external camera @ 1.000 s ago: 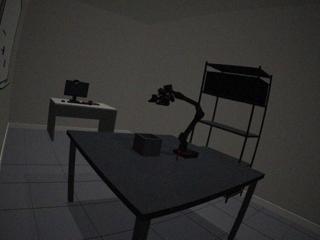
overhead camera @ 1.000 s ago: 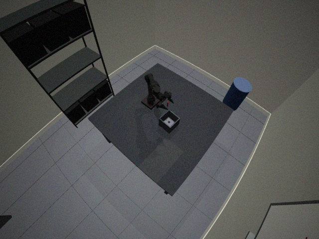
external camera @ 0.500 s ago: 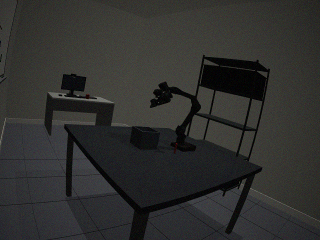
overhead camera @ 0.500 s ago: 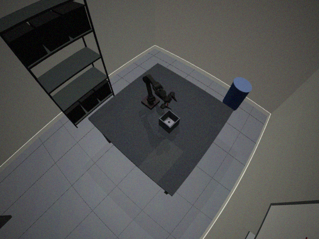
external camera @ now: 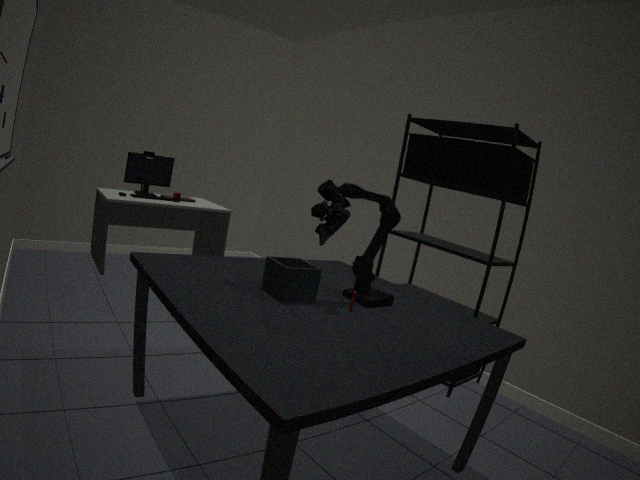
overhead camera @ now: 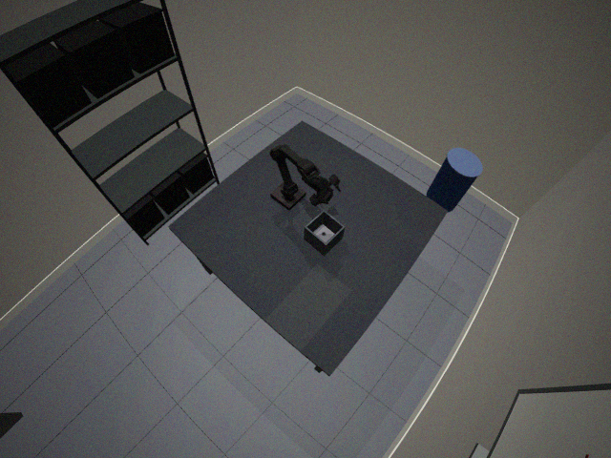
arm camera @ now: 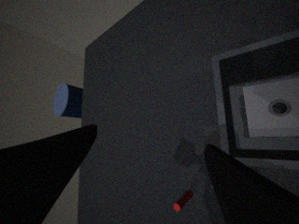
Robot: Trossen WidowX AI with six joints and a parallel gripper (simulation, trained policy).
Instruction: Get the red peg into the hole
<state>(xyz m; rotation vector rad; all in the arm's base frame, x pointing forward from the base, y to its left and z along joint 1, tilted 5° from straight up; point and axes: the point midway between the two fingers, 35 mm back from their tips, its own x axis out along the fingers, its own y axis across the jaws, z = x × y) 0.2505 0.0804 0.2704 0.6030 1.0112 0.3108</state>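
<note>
Right now the red peg is 22 cm below my gripper tip, 14 cm behind it and 5 cm to the left of it. Round my gripper tip: plate (21 cm below, 10 cm to the right, 6 cm ahead).
</note>
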